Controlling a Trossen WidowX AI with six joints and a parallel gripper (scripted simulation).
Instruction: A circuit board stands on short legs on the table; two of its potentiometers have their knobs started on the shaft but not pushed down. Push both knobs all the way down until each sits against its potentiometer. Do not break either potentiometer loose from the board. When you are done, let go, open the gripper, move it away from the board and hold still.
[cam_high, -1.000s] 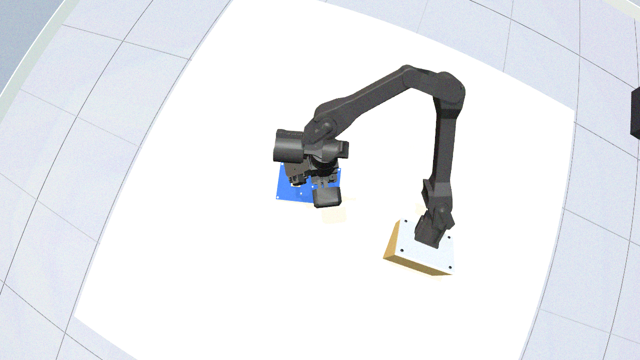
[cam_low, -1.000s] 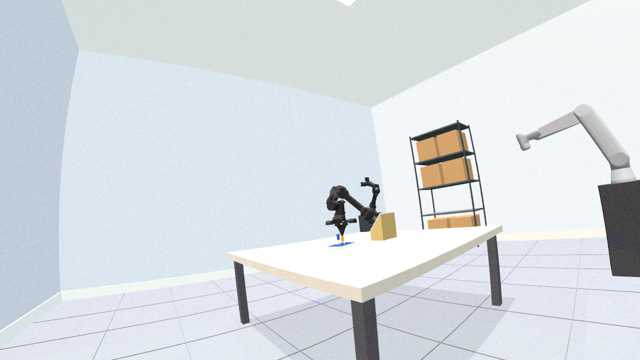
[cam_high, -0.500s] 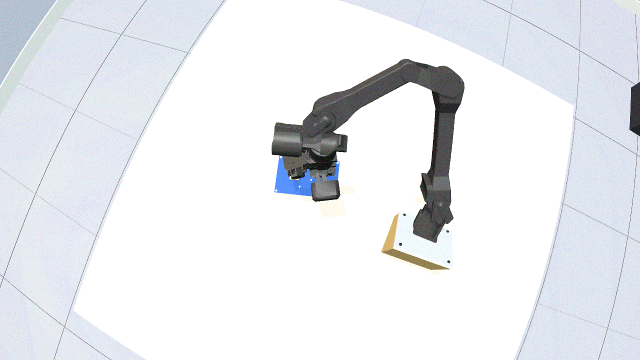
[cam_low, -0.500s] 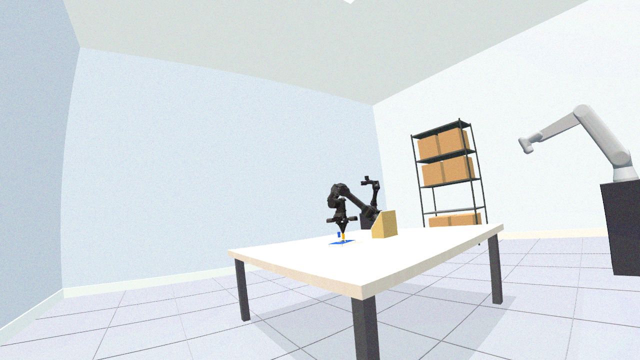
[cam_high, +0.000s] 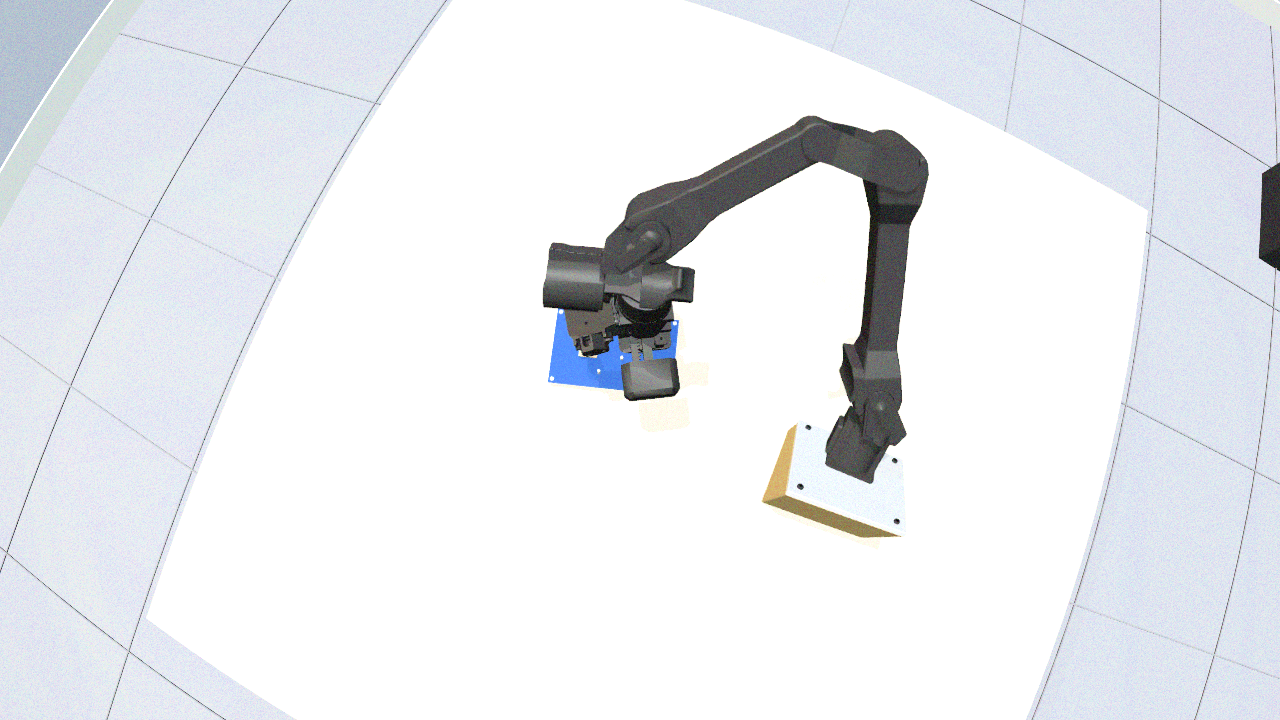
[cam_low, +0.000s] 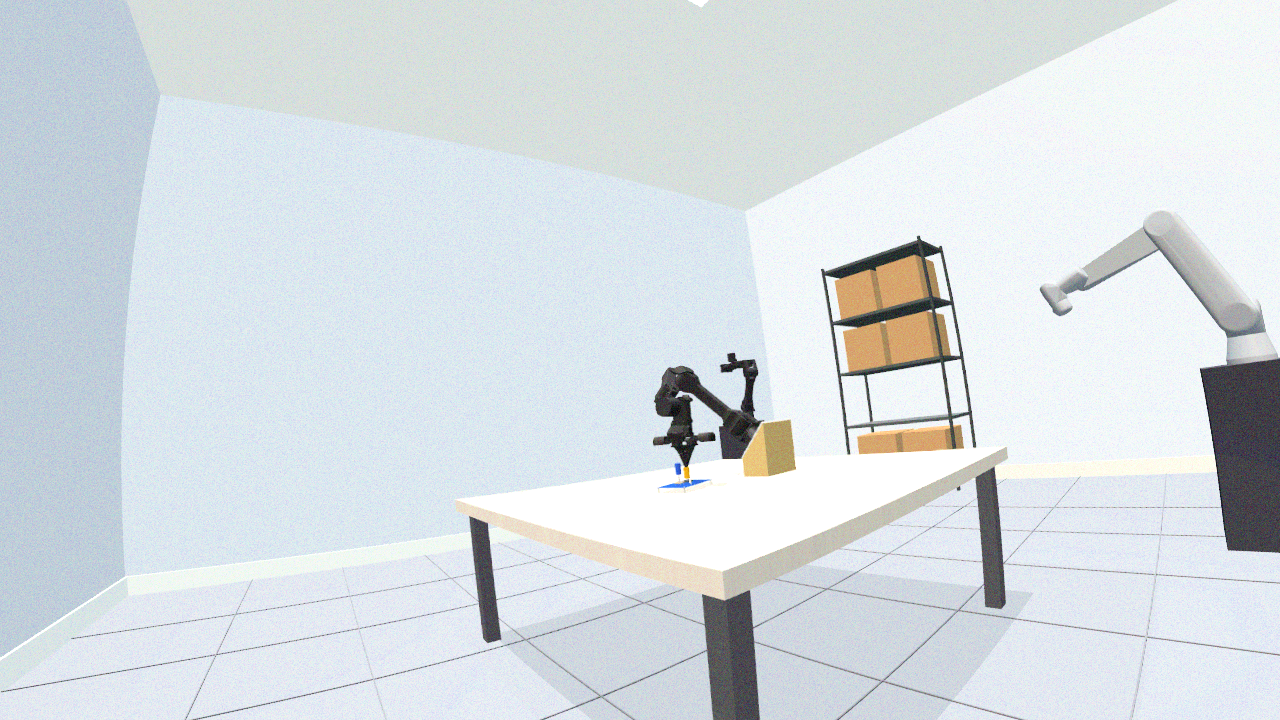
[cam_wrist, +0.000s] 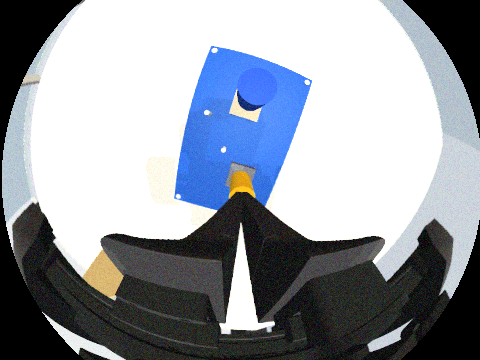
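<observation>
Now: gripper tip 2 cm above the orange knob. The rest, counted from my gripper tip: dark blue knob: 6 cm ahead, 3 cm to the left.
</observation>
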